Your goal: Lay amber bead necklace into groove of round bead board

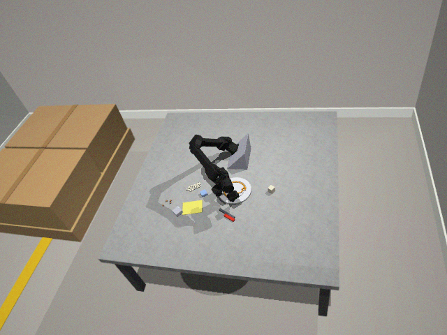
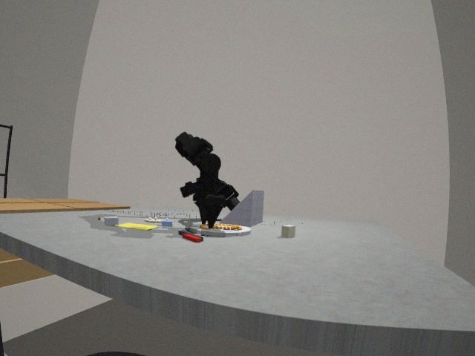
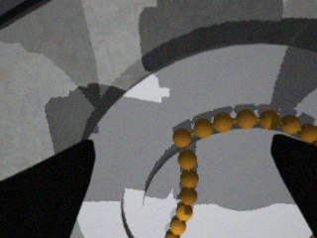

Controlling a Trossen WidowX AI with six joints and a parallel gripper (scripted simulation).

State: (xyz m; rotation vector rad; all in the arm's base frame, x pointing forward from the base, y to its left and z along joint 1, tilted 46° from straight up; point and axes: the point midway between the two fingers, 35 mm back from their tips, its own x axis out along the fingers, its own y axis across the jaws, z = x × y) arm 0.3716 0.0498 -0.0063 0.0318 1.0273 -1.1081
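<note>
Now: gripper tip 60 mm past the round bead board, 20 mm to the right of it and 10 mm above it. The rest, counted from my gripper tip: blue cube 20 mm behind, 170 mm to the right, 10 mm below; yellow sheet 90 mm ahead, 210 mm to the right, 20 mm below; red-handled tool 120 mm ahead, 20 mm to the left, 20 mm below.
</note>
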